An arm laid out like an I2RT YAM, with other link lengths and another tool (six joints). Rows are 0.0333 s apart.
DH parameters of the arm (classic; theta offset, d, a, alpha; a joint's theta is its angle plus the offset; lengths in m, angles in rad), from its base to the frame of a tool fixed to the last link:
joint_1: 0 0.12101 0.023 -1.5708
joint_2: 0 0 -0.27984 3.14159
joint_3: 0.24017 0 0.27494 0
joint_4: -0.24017 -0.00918 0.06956 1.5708
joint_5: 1.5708 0.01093 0 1.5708
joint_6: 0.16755 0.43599 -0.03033 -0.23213
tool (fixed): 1.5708 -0.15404 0 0
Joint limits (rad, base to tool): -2.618..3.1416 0..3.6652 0..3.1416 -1.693..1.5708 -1.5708..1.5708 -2.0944..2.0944
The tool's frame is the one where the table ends.
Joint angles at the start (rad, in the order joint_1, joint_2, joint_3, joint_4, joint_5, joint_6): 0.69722, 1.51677, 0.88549, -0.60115, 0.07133, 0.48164
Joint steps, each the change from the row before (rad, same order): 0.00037, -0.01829, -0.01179, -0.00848, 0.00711, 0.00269; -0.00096, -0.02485, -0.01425, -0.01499, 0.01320, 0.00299; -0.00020, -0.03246, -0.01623, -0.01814, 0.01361, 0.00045; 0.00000, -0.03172, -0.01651, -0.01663, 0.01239, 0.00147; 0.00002, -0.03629, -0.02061, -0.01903, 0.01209, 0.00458; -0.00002, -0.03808, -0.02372, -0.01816, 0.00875, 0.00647; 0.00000, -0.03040, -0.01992, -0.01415, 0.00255, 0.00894; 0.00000, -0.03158, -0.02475, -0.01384, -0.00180, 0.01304; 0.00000, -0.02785, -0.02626, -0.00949, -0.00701, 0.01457; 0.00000, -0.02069, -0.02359, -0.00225, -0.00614, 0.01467; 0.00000, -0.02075, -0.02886, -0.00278, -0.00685, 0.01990
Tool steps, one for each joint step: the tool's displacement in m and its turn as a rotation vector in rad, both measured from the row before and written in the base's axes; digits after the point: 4 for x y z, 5 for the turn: -0.0026, -0.0048, 0.0012, -0.00560, -0.00238, -0.00451; -0.0029, -0.0080, 0.0017, -0.01147, -0.00421, -0.00810; -0.0037, -0.0083, 0.0032, -0.01096, -0.00673, -0.00505; -0.0038, -0.0078, 0.0028, -0.00944, -0.00625, -0.00539; -0.0052, -0.0091, 0.0022, -0.00945, -0.00427, -0.00817; -0.0063, -0.0089, 0.0012, -0.00668, -0.00176, -0.00888; -0.0059, -0.0064, 0.0003, -0.00128, 0.00209, -0.00921; -0.0078, -0.0066, -0.0016, 0.00105, 0.00764, -0.01172; -0.0084, -0.0053, -0.0032, 0.00467, 0.01163, -0.01164; -0.0063, -0.0039, -0.0035, 0.00571, 0.00902, -0.01208; -0.0081, -0.0054, -0.0058, 0.00397, 0.01434, -0.01694
